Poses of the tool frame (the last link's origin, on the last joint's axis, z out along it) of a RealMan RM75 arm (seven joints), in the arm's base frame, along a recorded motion.
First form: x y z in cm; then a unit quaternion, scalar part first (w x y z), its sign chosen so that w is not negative.
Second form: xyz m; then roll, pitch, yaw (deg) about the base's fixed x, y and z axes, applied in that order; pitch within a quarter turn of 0, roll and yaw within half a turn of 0. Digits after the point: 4 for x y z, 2 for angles.
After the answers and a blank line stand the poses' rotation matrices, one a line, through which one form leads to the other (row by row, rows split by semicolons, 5 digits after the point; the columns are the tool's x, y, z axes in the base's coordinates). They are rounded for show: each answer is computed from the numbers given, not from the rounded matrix.
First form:
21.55, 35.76, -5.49, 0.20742, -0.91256, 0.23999, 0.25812
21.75, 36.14, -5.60, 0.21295, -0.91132, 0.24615, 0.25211
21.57, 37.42, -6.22, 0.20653, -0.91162, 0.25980, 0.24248
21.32, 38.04, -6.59, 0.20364, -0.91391, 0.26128, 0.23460
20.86, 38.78, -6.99, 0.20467, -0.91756, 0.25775, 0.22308
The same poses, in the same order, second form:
0.2155, 0.3576, -0.0549, -161.93, 34.80, -23.76
0.2175, 0.3614, -0.0560, -161.35, 34.36, -24.42
0.2157, 0.3742, -0.0622, -162.55, 33.33, -26.55
0.2132, 0.3804, -0.0659, -162.81, 32.36, -26.89
0.2086, 0.3878, -0.0699, -162.30, 30.99, -26.44

0.75156 -0.54508 -0.37154; -0.33093 -0.79877 0.50245; -0.57065 -0.25467 -0.78070
0.75170 -0.55602 -0.35467; -0.34127 -0.78813 0.51224; -0.56434 -0.26402 -0.78219
0.74741 -0.57384 -0.33479; -0.37352 -0.77970 0.50255; -0.54941 -0.25056 -0.79710
0.75339 -0.57312 -0.32239; -0.38202 -0.78053 0.49481; -0.53522 -0.24962 -0.80699
0.76760 -0.56431 -0.30387; -0.38168 -0.78335 0.49059; -0.51488 -0.26059 -0.81669

